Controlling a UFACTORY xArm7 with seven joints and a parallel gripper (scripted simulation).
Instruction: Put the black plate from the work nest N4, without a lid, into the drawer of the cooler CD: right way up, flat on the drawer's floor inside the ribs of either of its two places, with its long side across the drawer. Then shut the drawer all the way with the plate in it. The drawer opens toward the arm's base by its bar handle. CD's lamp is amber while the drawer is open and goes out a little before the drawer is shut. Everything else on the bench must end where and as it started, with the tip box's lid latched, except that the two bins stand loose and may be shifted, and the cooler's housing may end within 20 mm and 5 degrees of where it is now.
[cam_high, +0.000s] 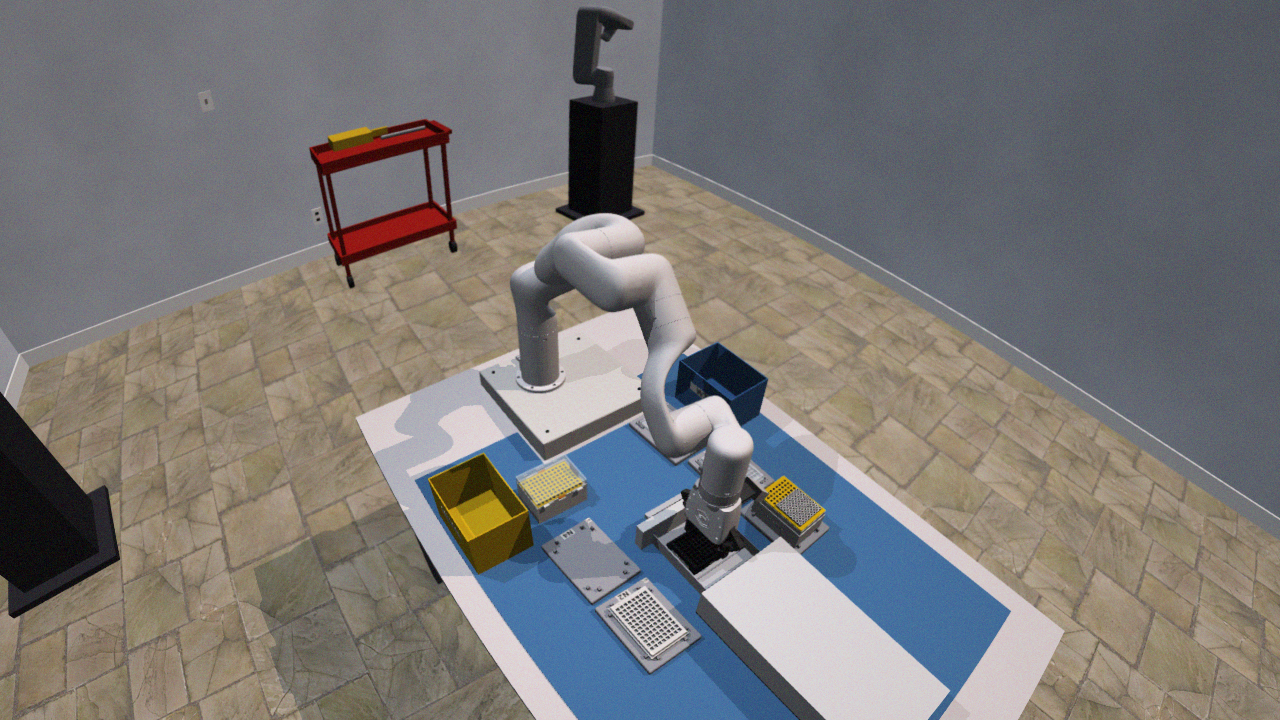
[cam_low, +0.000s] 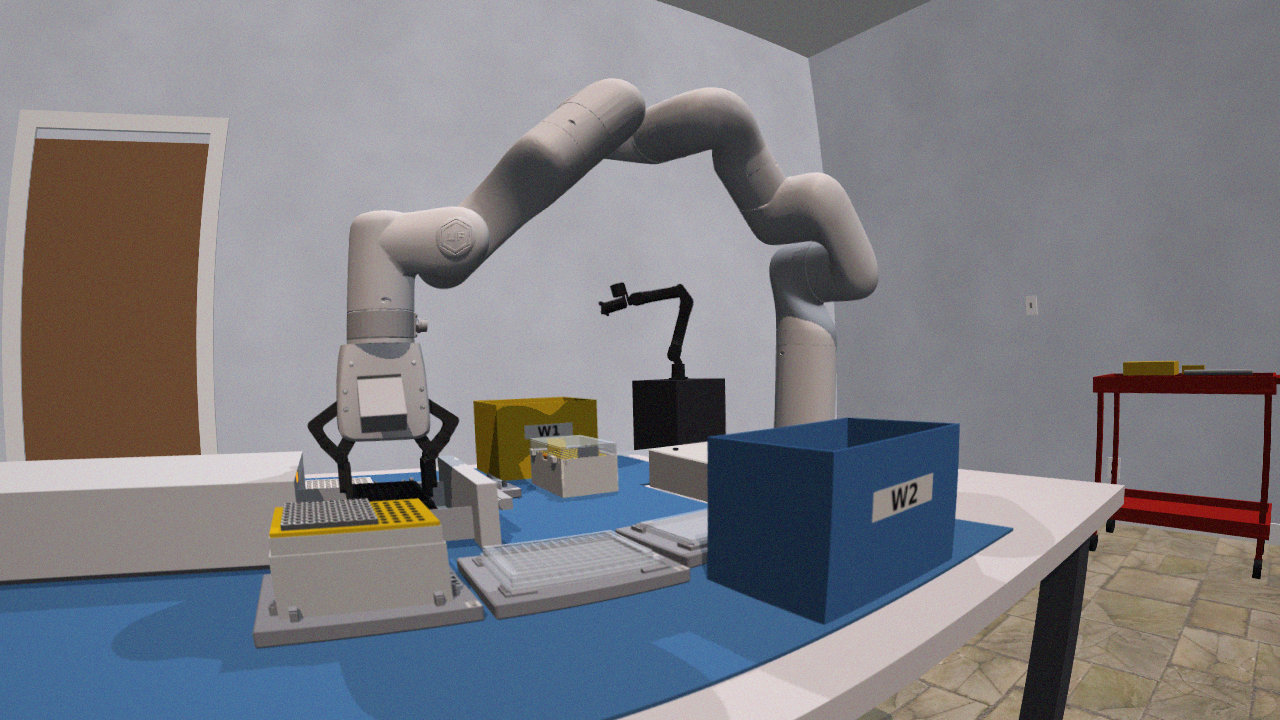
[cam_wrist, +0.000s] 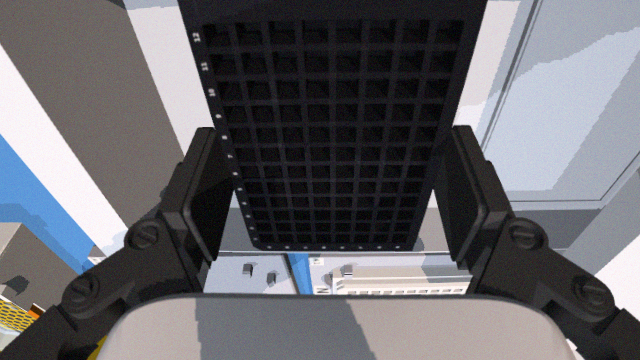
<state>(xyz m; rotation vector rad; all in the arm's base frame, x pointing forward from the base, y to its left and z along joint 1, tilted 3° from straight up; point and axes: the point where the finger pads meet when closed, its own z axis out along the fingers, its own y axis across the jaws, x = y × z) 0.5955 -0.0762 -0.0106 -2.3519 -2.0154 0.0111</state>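
Right now the black plate is 1 cm below my hand. Also, from my hand: yellow-topped tip rack 7 cm ahead, 18 cm to the left; then drawer 4 cm ahead, 1 cm to the right, 3 cm below; then white cooler CD 17 cm ahead, 3 cm to the right, 2 cm below.
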